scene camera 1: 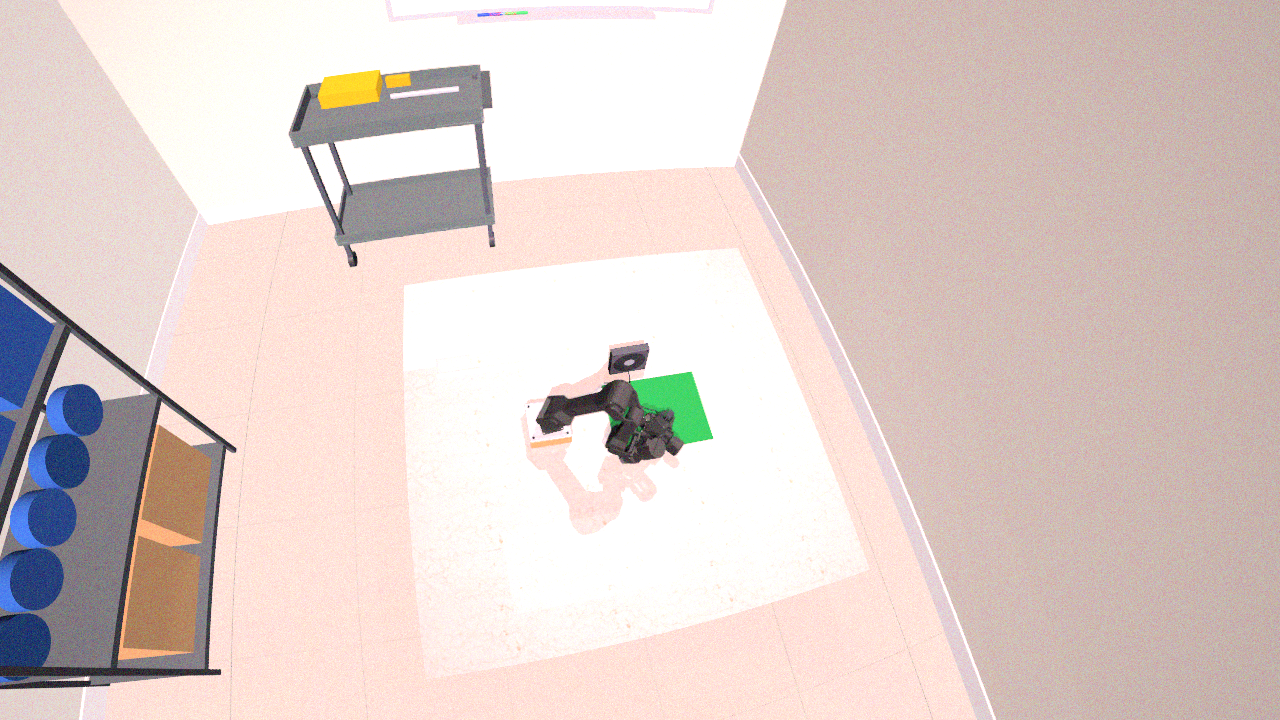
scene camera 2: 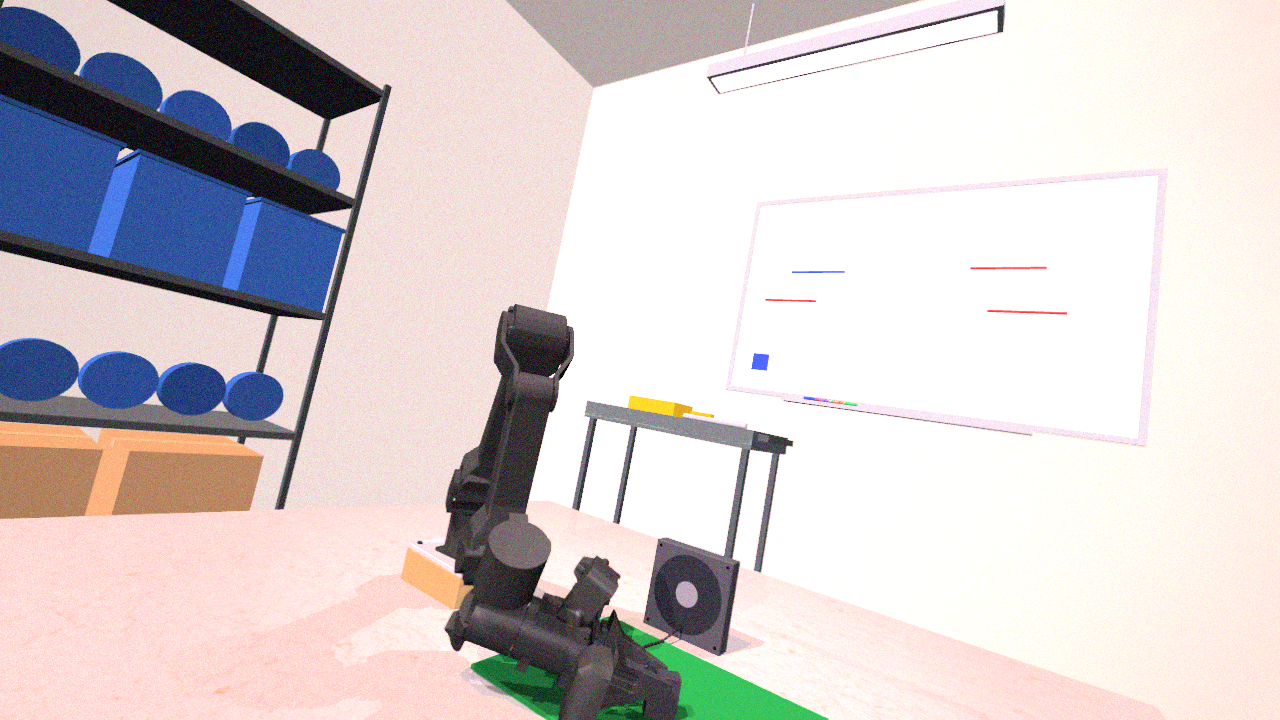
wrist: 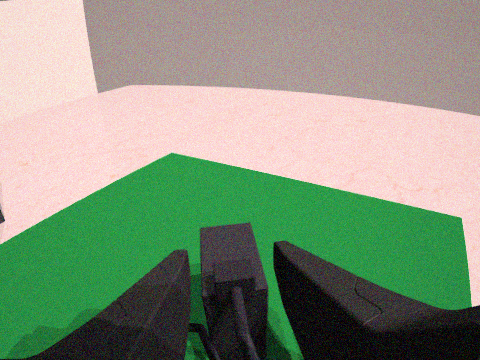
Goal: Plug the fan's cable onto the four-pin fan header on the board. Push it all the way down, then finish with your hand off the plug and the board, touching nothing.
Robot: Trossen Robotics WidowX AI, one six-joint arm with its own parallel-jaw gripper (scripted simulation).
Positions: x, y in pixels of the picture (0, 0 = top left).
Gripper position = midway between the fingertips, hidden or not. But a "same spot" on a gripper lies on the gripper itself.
gripper: scene camera 1; scene camera 2; wrist 231, 258
same spot on gripper: (scene camera 1: 669, 433) = (scene camera 2: 610, 653)
